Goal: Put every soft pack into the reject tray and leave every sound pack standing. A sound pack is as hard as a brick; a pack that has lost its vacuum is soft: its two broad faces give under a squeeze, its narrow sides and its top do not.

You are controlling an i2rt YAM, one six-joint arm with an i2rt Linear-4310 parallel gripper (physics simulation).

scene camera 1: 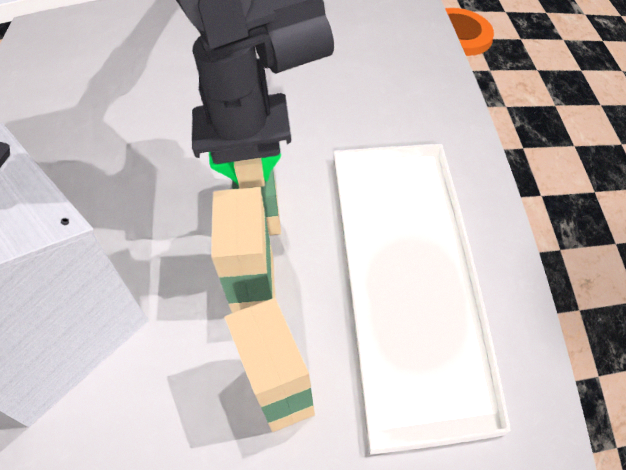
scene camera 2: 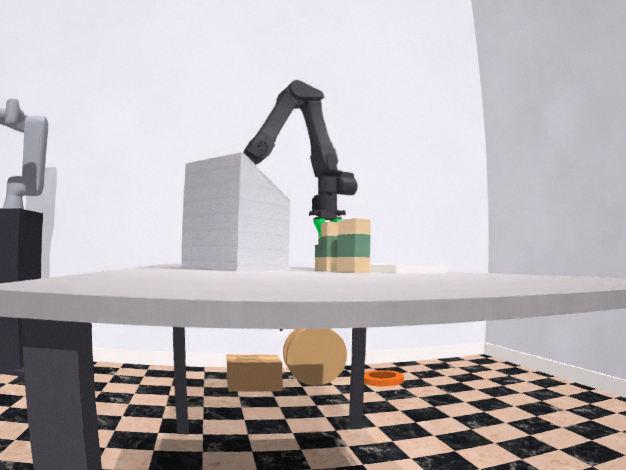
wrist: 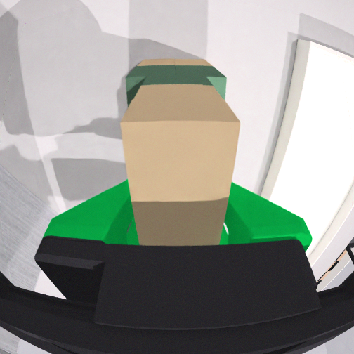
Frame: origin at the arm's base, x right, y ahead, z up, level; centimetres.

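Seen in the pictures: gripper, fingertip midpoint: (scene camera 1: 252,179); arm's base, link origin: (scene camera 2: 237,181).
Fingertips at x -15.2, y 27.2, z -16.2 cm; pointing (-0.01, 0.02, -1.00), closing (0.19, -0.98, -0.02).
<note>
Offsets run from my fingertips to a thing's middle.
My gripper (scene camera 1: 250,174) (wrist: 176,174) is shut on the farthest pack {dx -1.4, dy -0.6, dz +4.6 cm} (scene camera 1: 249,170) (wrist: 180,160), tan with a green band. The green fingers press its two broad faces. Its upper part is pinched narrow between them, and in the wrist view the green band below flares out wider than the top, so the faces give. It is upright. The middle pack {dx +9.6, dy +1.6, dz +4.5 cm} (scene camera 1: 238,222) stands close in front of it, and the nearest pack {dx +22.7, dy +4.7, dz -1.5 cm} (scene camera 1: 267,349) (scene camera 2: 353,245) stands turned at an angle. The white reject tray {dx +8.5, dy +19.3, dz -7.4 cm} (scene camera 1: 404,202) (wrist: 320,125) lies to the right, with no pack in it.
A tall grey block (scene camera 1: 60,303) (scene camera 2: 209,217) with a sloped top stands left of the packs. The table's right edge runs beyond the tray. An orange ring (scene camera 1: 477,48) (scene camera 2: 384,382) lies on the checkered floor. Another grey arm (scene camera 2: 34,146) stands far left.
</note>
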